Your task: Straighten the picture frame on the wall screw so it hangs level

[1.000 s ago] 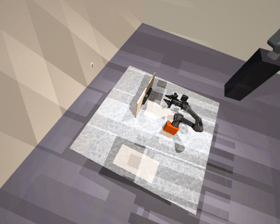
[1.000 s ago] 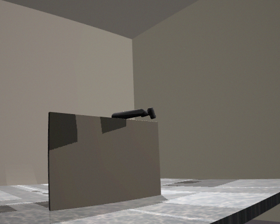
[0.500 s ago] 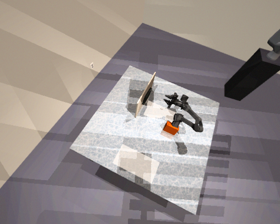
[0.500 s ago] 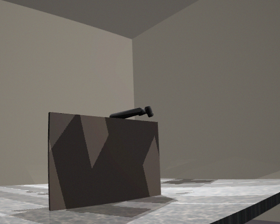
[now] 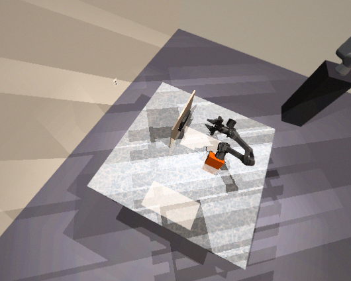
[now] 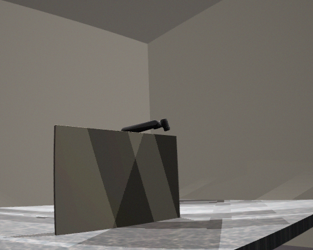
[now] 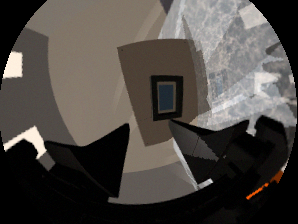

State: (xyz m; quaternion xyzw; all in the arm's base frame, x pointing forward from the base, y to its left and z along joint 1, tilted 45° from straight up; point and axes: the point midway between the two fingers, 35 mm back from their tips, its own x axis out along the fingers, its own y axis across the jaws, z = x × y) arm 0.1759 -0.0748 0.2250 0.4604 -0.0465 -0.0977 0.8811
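Now: gripper tip 19 cm short of the picture frame, 2 cm to the left of it and 9 cm above it. The rest, counted from my gripper tip: wall panel: 20 cm ahead, 3 cm to the right, 10 cm below.
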